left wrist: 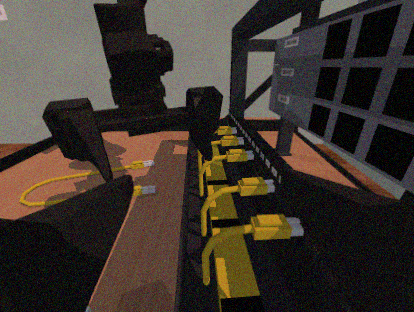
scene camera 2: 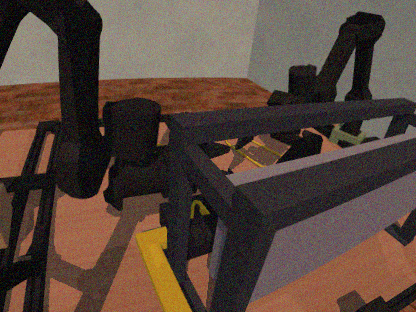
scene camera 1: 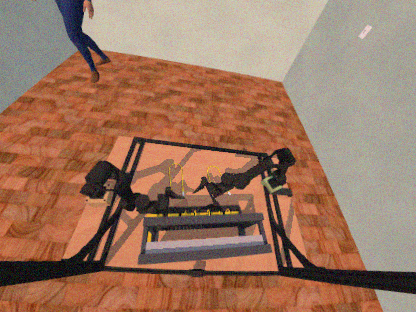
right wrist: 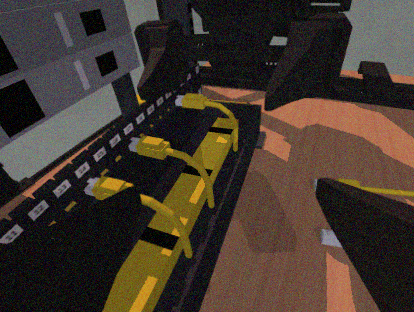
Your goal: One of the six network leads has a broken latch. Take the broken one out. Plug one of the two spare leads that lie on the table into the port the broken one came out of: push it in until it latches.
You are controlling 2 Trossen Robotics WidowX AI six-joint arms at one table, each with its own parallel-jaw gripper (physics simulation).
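Places are measured from the left arm's base along level axes (x ahead, y left, z up), in centimetres.
Pixels of known places: left gripper, fingertip midpoint: point(left wrist: 208, 178) point(scene camera 2: 243, 162) point(scene camera 1: 185, 207) point(right wrist: 197, 98); right gripper, fingertip midpoint: point(left wrist: 164, 168) point(scene camera 2: 254, 157) point(scene camera 1: 195, 201) point(right wrist: 227, 191); left arm's base at its link origin: point(scene camera 1: 98, 192); right arm's base at its link origin: point(scene camera 2: 350, 130) point(scene camera 1: 273, 183).
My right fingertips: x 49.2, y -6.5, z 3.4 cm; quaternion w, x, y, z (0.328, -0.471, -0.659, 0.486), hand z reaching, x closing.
Ahead of a thing's pixels: the offset from my right fingertips to its middle. "*": to the spot under its first point.
Several yellow leads with clear plugs sit along the dark port row; the near ones are a lead {* dy -8.0, dx -5.6, dz -2.1 cm} point(left wrist: 272, 227) and the one behind it {* dy -8.3, dx -0.5, dz -2.1 cm} point(left wrist: 254, 186). In the right wrist view, three show: a far lead {* dy -7.8, dx -13.5, dz -2.1 cm} point(right wrist: 193, 101), a middle lead {* dy -7.7, dx -4.8, dz -2.0 cm} point(right wrist: 154, 146) and a near lead {dy -9.3, dx +0.0, dz -1.9 cm} point(right wrist: 111, 187), partly covered by a finger. I cannot tell which latch is broken. Two spare leads {* dy +18.7, dx -14.0, dz -10.7 cm} point(scene camera 1: 170, 176) {* dy +27.0, dx +15.0, dz -10.7 cm} point(scene camera 1: 214, 167) lie looped on the table. My left gripper point(scene camera 1: 174, 204) point(left wrist: 208, 178) is open near the left part of the row. My right gripper point(scene camera 1: 206, 197) point(right wrist: 227, 191) is open, low over the row.
A dark rack frame {* dy -12.4, dx -0.2, dz +15.0 cm} point(scene camera 1: 200, 220) point(scene camera 2: 300, 111) rises beside the ports, with a grey panel {dy -13.1, dx +2.7, dz +1.9 cm} point(left wrist: 300, 75) close to the row. A yellow strip with black bands point(right wrist: 135, 260) runs under the cables. A green bracket point(scene camera 1: 272, 185) is near the right arm. A person point(scene camera 1: 75, 30) stands far back.
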